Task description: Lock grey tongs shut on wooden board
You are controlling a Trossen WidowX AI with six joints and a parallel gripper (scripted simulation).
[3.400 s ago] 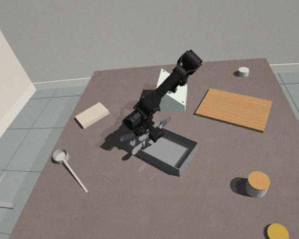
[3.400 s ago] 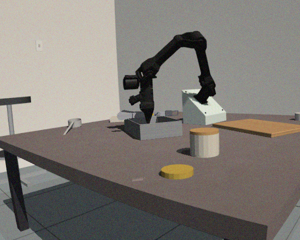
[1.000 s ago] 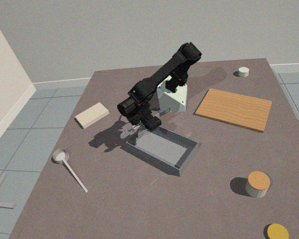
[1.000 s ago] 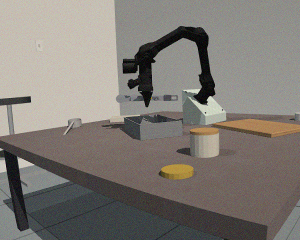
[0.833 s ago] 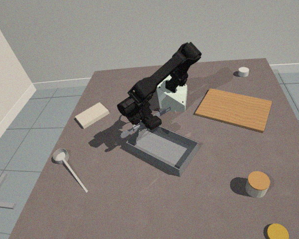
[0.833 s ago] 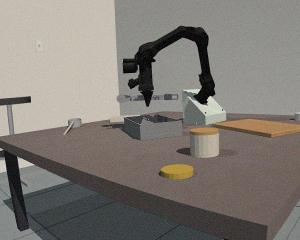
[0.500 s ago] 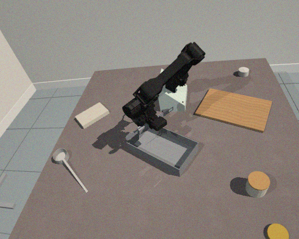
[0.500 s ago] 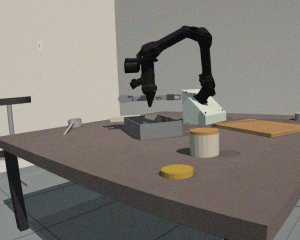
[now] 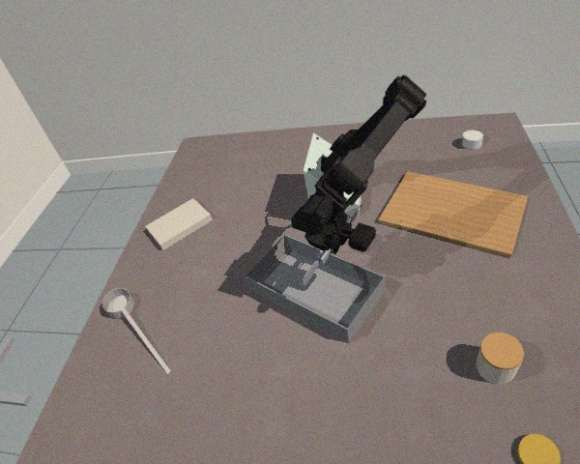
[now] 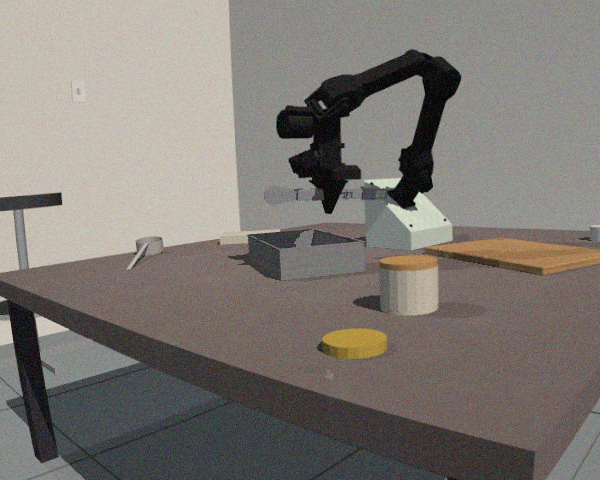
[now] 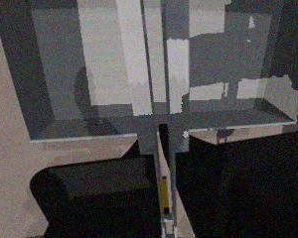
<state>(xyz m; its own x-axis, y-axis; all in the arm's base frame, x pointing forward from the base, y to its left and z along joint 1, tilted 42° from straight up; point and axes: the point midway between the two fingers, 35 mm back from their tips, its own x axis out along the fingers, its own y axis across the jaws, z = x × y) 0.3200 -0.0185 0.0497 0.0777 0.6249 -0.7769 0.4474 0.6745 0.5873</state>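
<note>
My gripper tip is 24 cm past the wooden board, 32 cm to the right of it and 10 cm above it. From my gripper tip the other things lie so: cork-lidded jar: 24 cm ahead, 33 cm to the left, 7 cm below; then beige block: 24 cm behind, 51 cm to the right, 10 cm below; then roasting tin: 3 cm ahead, 6 cm to the right, 8 cm below.
</note>
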